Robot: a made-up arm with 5 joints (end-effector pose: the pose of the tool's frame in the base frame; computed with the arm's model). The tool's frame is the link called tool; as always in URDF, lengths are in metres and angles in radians.
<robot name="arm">
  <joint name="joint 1" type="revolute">
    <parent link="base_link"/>
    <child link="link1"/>
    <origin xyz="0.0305 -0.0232 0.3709"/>
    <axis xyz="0 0 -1"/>
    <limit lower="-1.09" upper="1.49"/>
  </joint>
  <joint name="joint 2" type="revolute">
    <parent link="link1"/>
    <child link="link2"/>
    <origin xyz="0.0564 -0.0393 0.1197"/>
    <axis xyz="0 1 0"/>
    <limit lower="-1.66" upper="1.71"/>
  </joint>
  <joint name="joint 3" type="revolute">
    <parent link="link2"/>
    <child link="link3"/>
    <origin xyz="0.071 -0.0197 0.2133"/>
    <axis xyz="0 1 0"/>
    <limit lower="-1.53" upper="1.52"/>
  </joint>
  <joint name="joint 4" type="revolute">
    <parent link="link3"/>
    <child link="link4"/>
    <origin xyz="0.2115 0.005 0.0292"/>
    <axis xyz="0 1 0"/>
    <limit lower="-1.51" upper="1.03"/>
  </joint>
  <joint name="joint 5" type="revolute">
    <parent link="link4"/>
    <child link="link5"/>
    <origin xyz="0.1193 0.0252 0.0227"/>
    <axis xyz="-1 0 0"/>
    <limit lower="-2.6" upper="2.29"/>
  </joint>
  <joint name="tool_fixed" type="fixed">
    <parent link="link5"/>
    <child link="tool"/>
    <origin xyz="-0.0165 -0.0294 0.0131" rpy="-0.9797 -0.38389 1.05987"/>
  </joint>
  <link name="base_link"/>
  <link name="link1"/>
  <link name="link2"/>
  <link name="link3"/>
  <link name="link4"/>
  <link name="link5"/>
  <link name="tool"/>
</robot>
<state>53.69 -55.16 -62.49 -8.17 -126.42</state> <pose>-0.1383 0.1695 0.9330 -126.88 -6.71 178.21</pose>
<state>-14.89 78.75 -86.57 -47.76 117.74</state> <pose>0.5223 0.1039 0.6292 -159.64 7.42 12.29</pose>
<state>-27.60 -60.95 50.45 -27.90 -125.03</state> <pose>0.2122 0.0462 0.7804 140.98 -39.21 -56.66</pose>
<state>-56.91 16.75 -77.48 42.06 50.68</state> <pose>0.2495 0.2446 0.9570 -96.98 12.87 112.29</pose>
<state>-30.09 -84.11 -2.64 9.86 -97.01</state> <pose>-0.0667 -0.1237 0.8942 -166.71 -37.83 -113.35</pose>
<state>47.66 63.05 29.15 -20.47 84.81</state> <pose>0.2745 -0.3183 0.2306 9.77 42.26 95.27</pose>
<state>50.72 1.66 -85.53 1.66 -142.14</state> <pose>0.1128 -0.1454 1.0162 -166.63 -28.45 -149.71</pose>
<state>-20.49 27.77 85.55 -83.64 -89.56</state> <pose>0.2773 0.0241 0.3838 46.18 -28.73 -4.35</pose>
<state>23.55 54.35 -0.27 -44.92 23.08</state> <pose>0.4940 -0.2805 0.4324 -59.02 2.58 39.55</pose>
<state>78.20 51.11 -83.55 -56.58 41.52</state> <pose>0.0669 -0.4034 0.8110 -156.94 -26.68 -5.35</pose>
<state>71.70 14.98 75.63 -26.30 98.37</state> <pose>0.1126 -0.3084 0.3955 10.70 51.18 84.52</pose>
